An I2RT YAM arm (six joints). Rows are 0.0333 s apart.
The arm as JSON. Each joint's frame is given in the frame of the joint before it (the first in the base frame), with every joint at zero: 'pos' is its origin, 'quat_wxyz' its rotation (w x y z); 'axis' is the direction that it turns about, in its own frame. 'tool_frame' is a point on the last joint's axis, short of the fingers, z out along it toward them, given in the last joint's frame.
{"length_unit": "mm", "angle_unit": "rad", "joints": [
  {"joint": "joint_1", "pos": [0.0, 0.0, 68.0], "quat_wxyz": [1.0, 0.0, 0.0, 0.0], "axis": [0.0, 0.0, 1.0]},
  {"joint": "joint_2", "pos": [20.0, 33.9, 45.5], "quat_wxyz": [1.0, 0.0, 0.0, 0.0], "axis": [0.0, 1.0, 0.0]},
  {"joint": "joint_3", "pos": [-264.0, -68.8, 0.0], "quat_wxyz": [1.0, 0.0, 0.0, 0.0], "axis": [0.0, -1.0, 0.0]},
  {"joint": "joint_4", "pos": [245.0, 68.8, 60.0], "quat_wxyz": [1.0, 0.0, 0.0, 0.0], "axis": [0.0, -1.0, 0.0]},
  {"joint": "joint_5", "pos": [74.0, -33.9, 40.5], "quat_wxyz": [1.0, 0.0, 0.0, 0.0], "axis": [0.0, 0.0, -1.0]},
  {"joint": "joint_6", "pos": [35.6, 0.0, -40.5], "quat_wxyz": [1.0, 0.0, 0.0, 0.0], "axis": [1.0, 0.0, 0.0]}
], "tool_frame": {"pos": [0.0, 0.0, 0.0], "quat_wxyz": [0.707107, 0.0, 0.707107, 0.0]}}
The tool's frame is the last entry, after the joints.
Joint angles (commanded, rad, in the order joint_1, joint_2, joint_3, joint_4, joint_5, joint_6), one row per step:
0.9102, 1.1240, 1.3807, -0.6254, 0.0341, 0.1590
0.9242, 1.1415, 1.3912, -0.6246, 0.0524, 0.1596
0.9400, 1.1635, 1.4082, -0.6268, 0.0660, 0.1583
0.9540, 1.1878, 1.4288, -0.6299, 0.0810, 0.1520
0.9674, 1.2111, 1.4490, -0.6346, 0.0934, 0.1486
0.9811, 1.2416, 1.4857, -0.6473, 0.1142, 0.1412
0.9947, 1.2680, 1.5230, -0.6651, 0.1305, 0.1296
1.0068, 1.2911, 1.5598, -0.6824, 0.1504, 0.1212
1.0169, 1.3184, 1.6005, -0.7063, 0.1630, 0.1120
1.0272, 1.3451, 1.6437, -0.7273, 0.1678, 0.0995
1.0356, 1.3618, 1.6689, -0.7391, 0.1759, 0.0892
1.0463, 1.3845, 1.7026, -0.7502, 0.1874, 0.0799
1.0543, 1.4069, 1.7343, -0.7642, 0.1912, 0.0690
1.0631, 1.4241, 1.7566, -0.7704, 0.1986, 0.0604
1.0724, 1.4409, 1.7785, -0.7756, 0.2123, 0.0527
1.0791, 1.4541, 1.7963, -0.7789, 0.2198, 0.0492
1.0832, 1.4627, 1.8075, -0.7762, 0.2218, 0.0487
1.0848, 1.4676, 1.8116, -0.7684, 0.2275, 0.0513
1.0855, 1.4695, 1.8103, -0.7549, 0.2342, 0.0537
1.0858, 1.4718, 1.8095, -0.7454, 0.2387, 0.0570
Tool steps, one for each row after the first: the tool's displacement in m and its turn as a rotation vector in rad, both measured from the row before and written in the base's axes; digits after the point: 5 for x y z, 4 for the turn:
0.00083, 0.00537, -0.00022, -0.0086, -0.0011, -0.0033
0.00072, 0.00645, 0.00052, -0.0096, -0.0007, 0.0036
0.00122, 0.00661, 0.00097, -0.0126, -0.0051, 0.0025
0.00093, 0.00639, 0.00076, -0.0111, -0.0018, 0.0032
0.00140, 0.00698, 0.00348, -0.0144, -0.0082, -0.0026
0.00028, 0.00583, 0.00393, -0.0163, -0.0096, 0.0032
0.00004, 0.00471, 0.00446, -0.0124, -0.0105, -0.0028
0.00062, 0.00529, 0.00382, -0.0172, -0.0051, 0.0023
0.00012, 0.00529, 0.00482, -0.0125, -0.0079, 0.0110
-0.00019, 0.00367, 0.00248, -0.0108, -0.0082, 0.0053
-0.00002, 0.00513, 0.00356, -0.0082, -0.0104, 0.0041
0.00031, 0.00488, 0.00256, -0.0115, -0.0065, 0.0091
-0.00016, 0.00440, 0.00170, -0.0077, -0.0080, 0.0057
-0.00021, 0.00430, 0.00172, -0.0076, -0.0103, 0.0001
-0.00015, 0.00336, 0.00155, -0.0025, -0.0058, 0.0014
-0.00001, 0.00245, 0.00133, 0.0040, -0.0036, 0.0025
0.00054, 0.00162, 0.00068, 0.0067, -0.0036, -0.0046
0.00065, 0.00119, 0.00042, 0.0093, -0.0056, -0.0064
0.00065, 0.00110, 0.00006, 0.0069, -0.0023, -0.0051

